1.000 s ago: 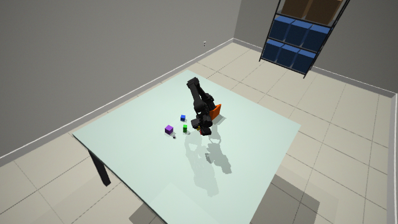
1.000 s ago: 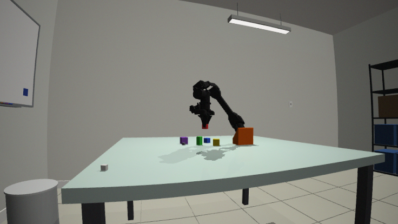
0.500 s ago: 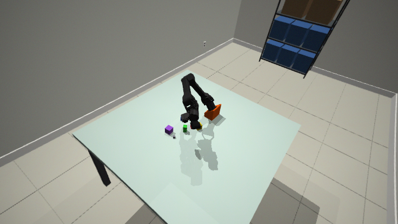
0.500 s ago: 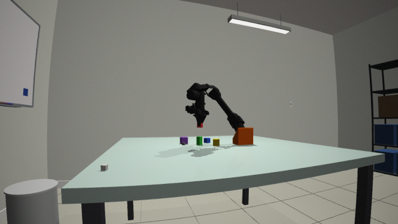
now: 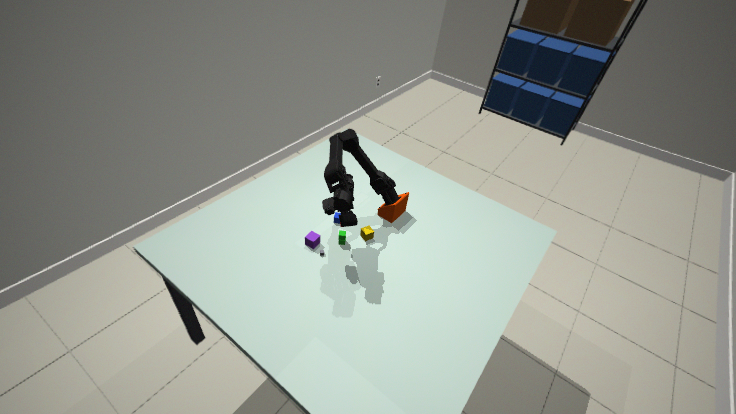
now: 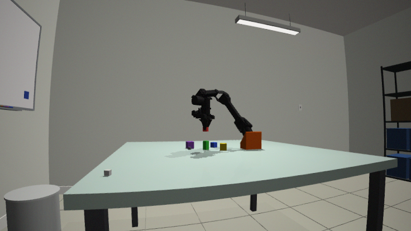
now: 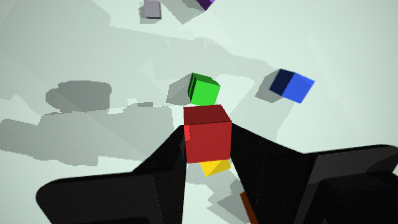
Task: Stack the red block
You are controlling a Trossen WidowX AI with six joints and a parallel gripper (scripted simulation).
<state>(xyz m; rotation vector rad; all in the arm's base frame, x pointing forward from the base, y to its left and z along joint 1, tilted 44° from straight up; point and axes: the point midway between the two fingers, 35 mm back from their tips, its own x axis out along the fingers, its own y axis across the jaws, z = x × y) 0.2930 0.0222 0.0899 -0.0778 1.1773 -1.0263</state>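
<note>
Right now my gripper tip is 110 mm above the yellow block, 100 mm past it and 50 mm to the right of it. Round my gripper tip: red block (10 mm above); then small grey cube (120 mm below, 100 mm ahead, 30 mm to the right); then purple block (100 mm below, 90 mm to the right, 90 mm ahead).
</note>
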